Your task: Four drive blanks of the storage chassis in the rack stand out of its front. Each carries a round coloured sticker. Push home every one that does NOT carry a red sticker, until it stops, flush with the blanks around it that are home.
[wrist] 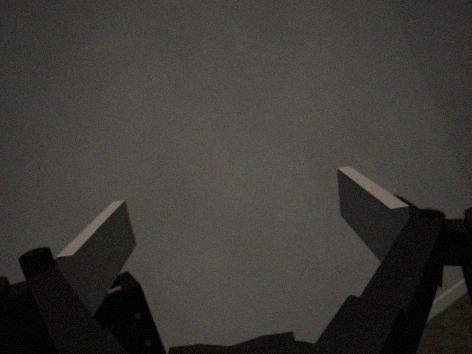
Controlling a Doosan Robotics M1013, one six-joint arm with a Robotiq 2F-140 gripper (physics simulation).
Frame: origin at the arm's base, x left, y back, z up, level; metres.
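Seen in the pictures: gripper, fingertip midpoint: [233,207].
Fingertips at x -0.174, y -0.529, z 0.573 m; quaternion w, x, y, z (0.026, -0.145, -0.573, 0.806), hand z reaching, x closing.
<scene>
A point is followed by its place in that frame.
My gripper [233,207] {x -0.174, y -0.529, z 0.573 m} is open in the wrist view, with its two pale-edged finger pads wide apart and no object between them. A small part of the dark rack [131,303] {x -0.031, y -0.855, z 0.484 m} shows at the lower left, behind and beside the left finger, with small light dots along its edge. The storage chassis, its drive blanks and the round stickers do not show in this view.
A plain grey wall [240,110] fills the background between and above the fingers. At the lower right, behind the right finger, a pale baseboard [446,301] borders a brownish floor [450,332]. The picture is dim and grainy.
</scene>
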